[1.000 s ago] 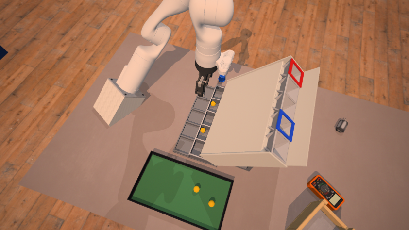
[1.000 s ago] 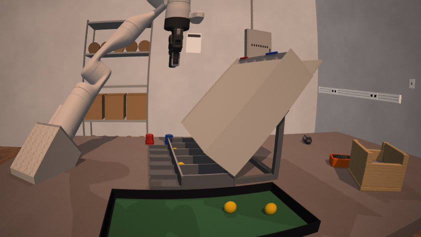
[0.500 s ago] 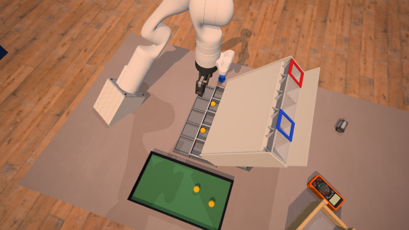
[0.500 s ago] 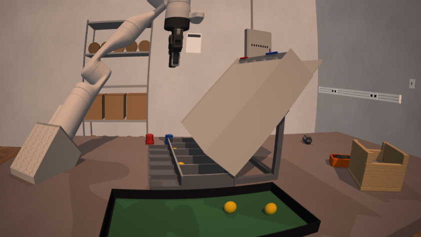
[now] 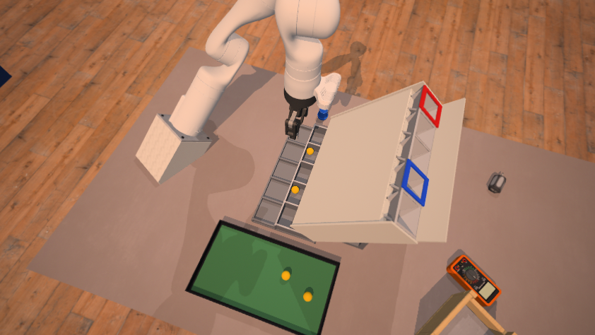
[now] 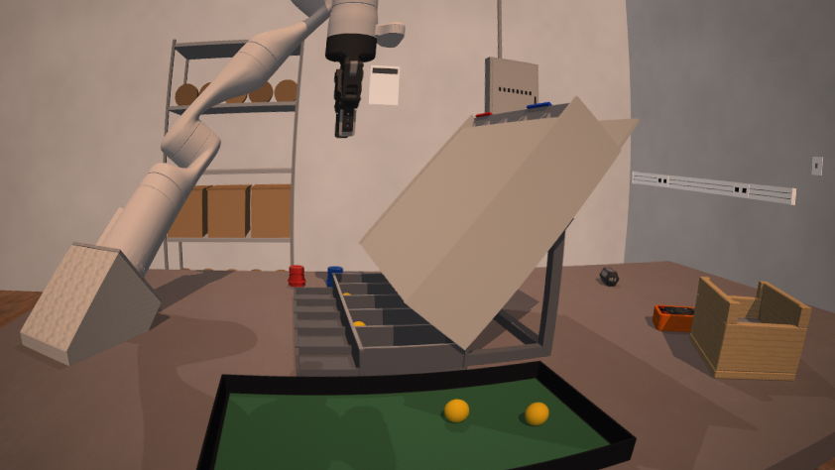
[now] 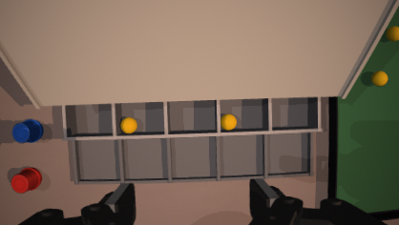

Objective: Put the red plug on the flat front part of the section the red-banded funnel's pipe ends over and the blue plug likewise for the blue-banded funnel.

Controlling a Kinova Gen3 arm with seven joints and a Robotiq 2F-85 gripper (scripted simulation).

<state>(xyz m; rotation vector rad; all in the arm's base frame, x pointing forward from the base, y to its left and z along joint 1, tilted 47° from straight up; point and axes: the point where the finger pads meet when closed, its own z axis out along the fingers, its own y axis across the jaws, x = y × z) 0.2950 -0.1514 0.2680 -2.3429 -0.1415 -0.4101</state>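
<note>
My hand is 310 mm to the left of the green marble tray, 290 mm above it and 100 mm short of it. From my hand the other things lie so: wooden box: 600 mm ahead, 250 mm below, 170 mm to the right; beige cover: 150 mm ahead, 90 mm below, 30 mm to the left; orange multimeter: 600 mm ahead, 280 mm below.
</note>
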